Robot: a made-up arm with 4 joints.
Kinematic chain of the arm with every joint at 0, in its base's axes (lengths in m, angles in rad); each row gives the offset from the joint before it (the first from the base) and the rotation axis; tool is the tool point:
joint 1: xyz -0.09 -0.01 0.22 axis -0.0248 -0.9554 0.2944
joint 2: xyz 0 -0.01 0.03 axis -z
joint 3: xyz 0 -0.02 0.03 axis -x
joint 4: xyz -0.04 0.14 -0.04 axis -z
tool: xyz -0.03 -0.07 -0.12
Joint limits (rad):
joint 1: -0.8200..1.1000
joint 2: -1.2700..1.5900
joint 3: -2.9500..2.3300
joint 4: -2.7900..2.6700
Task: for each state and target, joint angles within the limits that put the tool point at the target. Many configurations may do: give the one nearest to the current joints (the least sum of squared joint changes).
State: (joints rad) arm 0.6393 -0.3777 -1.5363 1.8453
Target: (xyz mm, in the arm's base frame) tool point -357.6 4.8 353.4
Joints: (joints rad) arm 0.5772 -0.5157 -1.6443 1.7461
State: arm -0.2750 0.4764 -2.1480 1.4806
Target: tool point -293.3 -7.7 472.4
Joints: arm 0.3765 0.6049 -2.3321 1.8778
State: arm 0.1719 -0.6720 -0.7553 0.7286
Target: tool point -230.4 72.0 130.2
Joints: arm 0.4424 -0.3191 -0.5102 0.7659
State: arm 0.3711 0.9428 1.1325 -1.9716
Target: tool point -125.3 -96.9 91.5
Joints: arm 0.1638 0.9969 0.9715 -1.5771
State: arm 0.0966 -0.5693 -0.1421 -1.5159
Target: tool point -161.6 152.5 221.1
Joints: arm 0.0607 -0.5700 -0.6013 -1.9324
